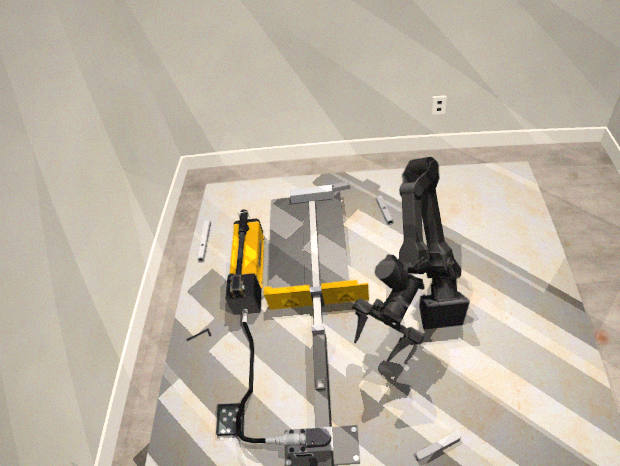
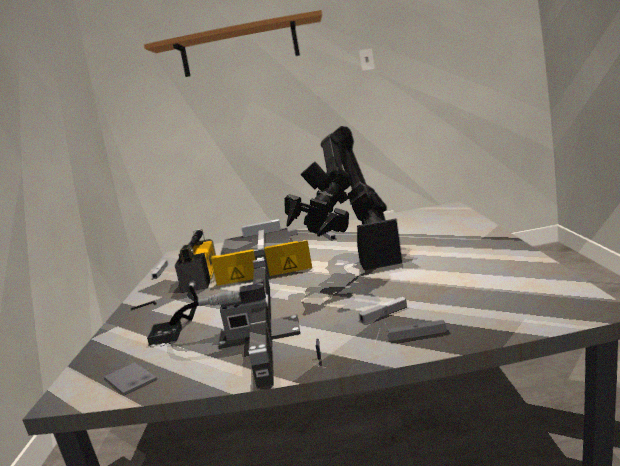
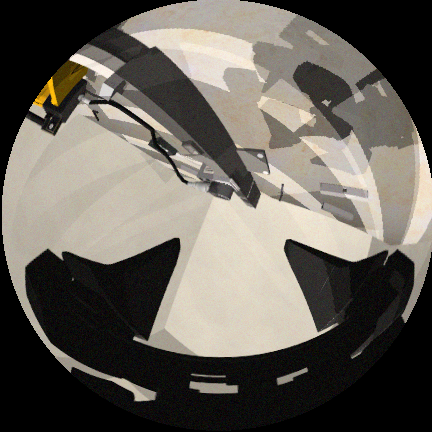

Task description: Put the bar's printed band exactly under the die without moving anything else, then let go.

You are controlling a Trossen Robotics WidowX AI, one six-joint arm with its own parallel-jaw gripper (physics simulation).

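A long straight line of metal runs front to back: a thin light bar meets a thicker dark length. Which part is the task's bar is unclear, and its printed band cannot be made out. A grey press head stands beside the dark length near the front; its die cannot be made out. My gripper is open and empty, raised above the table to the right of the dark length and behind the press head. Its fingers point down and forward.
Yellow warning plates flank the bar. A yellow pump stands left, its black hose running to the press head. A black pedal, a hex key and loose bars lie around.
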